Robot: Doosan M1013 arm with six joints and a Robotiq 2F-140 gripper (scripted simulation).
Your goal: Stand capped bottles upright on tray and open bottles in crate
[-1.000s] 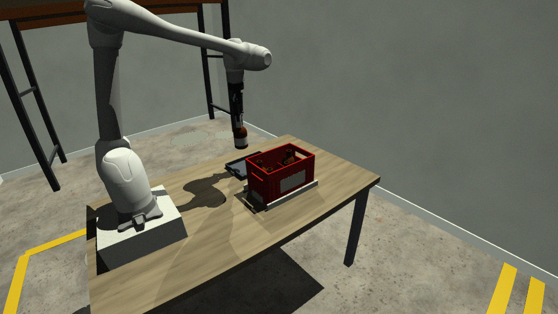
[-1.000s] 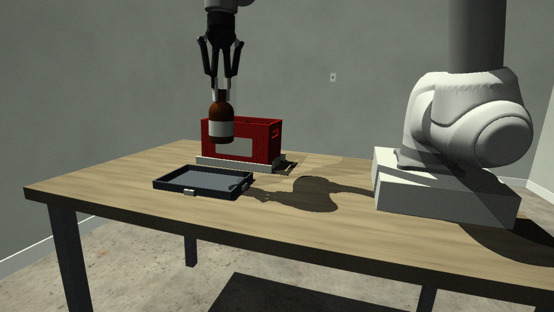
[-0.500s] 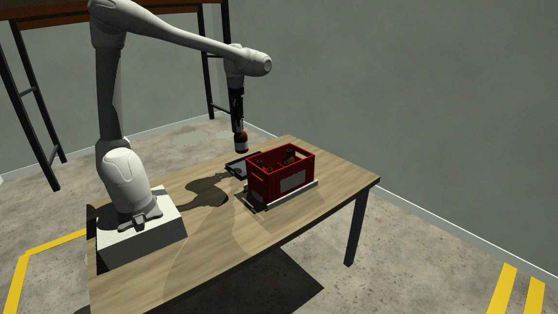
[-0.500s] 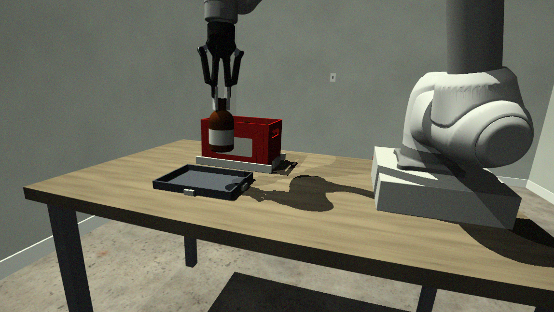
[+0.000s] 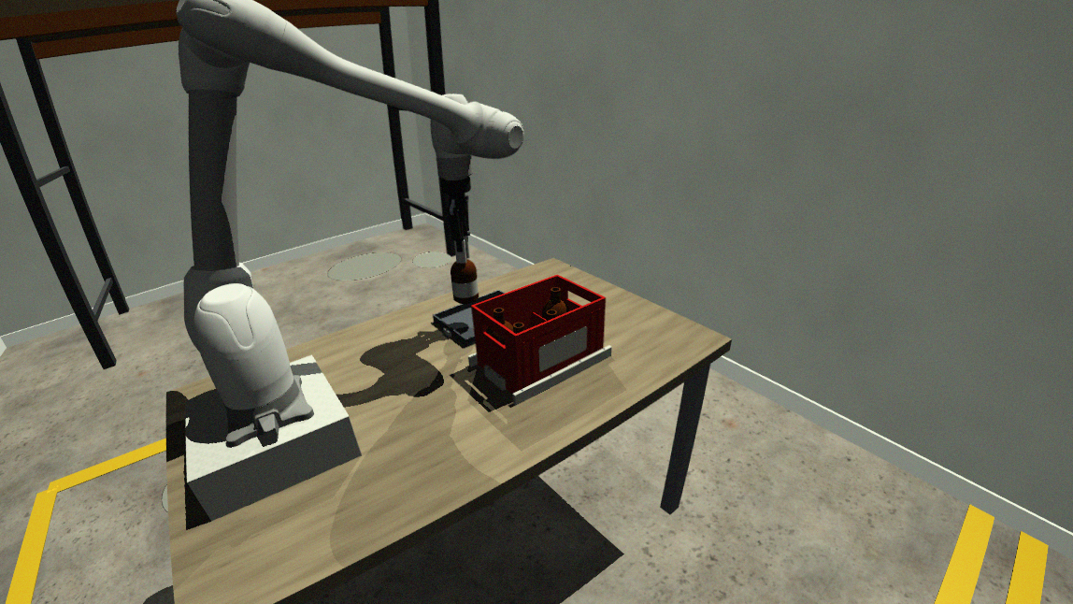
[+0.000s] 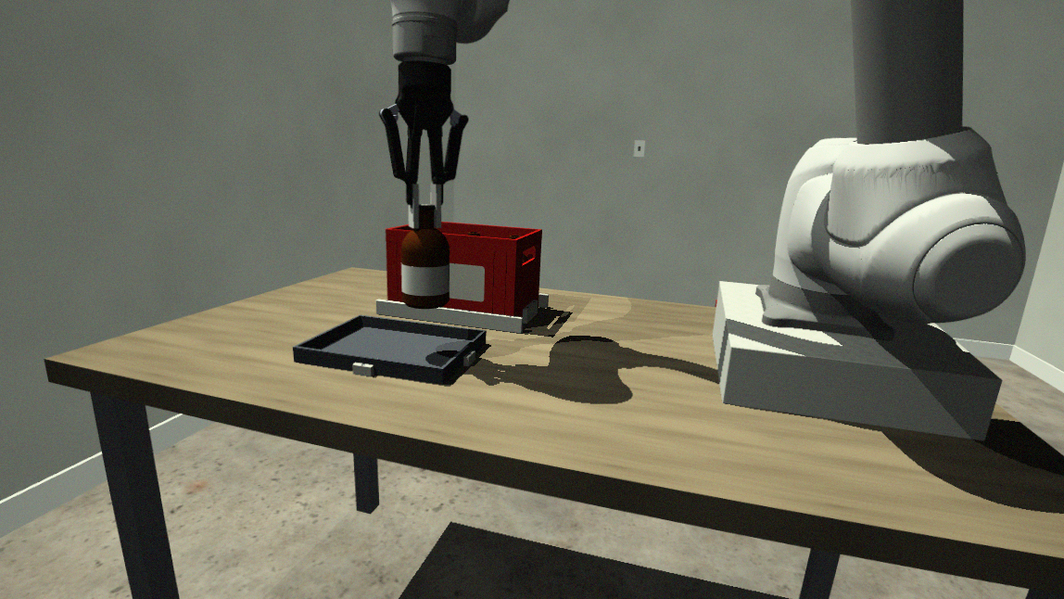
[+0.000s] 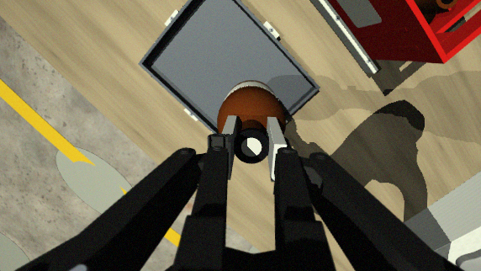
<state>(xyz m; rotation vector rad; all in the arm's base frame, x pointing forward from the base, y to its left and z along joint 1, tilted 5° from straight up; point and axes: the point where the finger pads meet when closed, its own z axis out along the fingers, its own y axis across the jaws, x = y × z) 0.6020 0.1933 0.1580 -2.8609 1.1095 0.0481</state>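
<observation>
Right now the brown capped bottle is 7 cm below my hand. The rest, counted from my hand: red crate 28 cm to the right, 16 cm below, 6 cm ahead; then dark tray 23 cm below, 5 cm ahead, 1 cm to the left.
</observation>
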